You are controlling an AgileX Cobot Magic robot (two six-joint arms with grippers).
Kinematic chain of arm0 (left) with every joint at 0, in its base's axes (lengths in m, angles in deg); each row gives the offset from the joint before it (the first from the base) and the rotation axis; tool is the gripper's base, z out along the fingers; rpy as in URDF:
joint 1: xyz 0 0 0.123 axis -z
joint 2: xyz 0 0 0 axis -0.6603 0.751 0
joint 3: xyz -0.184 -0.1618 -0.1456 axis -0.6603 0.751 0
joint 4: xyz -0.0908 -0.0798 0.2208 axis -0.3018 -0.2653 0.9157
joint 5: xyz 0 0 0 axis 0.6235 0.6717 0.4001
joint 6: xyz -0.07 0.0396 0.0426 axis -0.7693 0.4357 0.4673
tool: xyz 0 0 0 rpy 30.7 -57.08 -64.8
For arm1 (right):
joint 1: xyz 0 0 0.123 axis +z
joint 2: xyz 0 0 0 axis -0.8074 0.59 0
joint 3: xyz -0.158 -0.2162 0.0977 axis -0.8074 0.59 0
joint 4: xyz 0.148 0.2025 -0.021 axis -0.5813 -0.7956 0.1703
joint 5: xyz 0 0 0 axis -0.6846 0.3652 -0.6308
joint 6: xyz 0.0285 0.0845 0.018 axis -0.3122 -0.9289 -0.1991
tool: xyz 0 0 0 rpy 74.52 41.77 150.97
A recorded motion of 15 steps. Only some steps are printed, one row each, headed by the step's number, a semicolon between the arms.
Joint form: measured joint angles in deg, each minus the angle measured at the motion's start. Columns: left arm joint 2, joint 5, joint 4, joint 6, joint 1, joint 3; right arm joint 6, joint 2, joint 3, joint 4, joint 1, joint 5.
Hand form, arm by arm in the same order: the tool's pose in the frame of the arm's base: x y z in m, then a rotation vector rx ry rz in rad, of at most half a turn. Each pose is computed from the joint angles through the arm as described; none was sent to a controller.
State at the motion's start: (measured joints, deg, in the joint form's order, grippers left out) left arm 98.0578 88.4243 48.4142 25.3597 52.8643 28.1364; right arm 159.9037 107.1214 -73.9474 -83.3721 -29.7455 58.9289
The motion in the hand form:
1: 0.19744 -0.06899 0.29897 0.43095 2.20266 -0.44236; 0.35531 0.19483 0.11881 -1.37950 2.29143 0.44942
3: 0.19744 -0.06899 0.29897 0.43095 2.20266 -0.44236; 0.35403 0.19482 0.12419 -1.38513 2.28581 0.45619
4: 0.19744 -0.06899 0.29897 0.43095 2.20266 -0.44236; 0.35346 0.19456 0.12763 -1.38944 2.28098 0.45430
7: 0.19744 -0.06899 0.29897 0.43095 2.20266 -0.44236; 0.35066 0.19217 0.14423 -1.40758 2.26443 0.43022
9: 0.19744 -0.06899 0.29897 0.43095 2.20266 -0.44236; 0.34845 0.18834 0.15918 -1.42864 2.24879 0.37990
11: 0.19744 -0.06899 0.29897 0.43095 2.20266 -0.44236; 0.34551 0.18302 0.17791 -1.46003 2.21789 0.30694
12: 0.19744 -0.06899 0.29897 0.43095 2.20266 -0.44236; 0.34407 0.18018 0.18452 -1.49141 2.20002 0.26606
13: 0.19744 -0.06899 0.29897 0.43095 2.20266 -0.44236; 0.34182 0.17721 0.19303 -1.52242 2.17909 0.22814
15: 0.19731 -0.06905 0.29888 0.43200 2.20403 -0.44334; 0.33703 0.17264 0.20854 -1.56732 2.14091 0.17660
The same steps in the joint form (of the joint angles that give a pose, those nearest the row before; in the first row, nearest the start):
1: 0.00 0.00 0.00 0.00 0.00 0.00; 0.00 -0.22 0.00 0.00 0.00 0.05
3: 0.00 0.00 0.00 0.00 0.00 0.00; -0.37 -1.03 0.00 0.39 0.00 0.87
4: 0.00 0.00 0.00 0.00 0.00 0.00; -0.69 -1.56 0.00 0.87 0.00 1.19
7: 0.00 0.00 0.00 0.00 0.00 0.00; -3.15 -4.18 0.00 4.18 0.00 2.49
9: 0.00 0.00 0.00 0.00 0.00 0.00; -6.05 -6.63 0.00 8.57 0.00 3.17
11: 0.00 0.00 0.00 0.00 0.00 0.00; -8.84 -9.72 0.00 13.92 0.00 3.84
12: 0.00 0.00 0.00 0.00 0.00 0.00; -9.59 -10.87 0.00 16.73 0.00 4.29
13: 0.00 0.00 0.00 0.00 0.00 0.00; -10.17 -12.33 0.00 19.34 0.00 5.04
15: 0.00 0.11 0.00 0.00 0.00 0.00; -10.49 -14.94 0.00 22.65 0.00 6.53

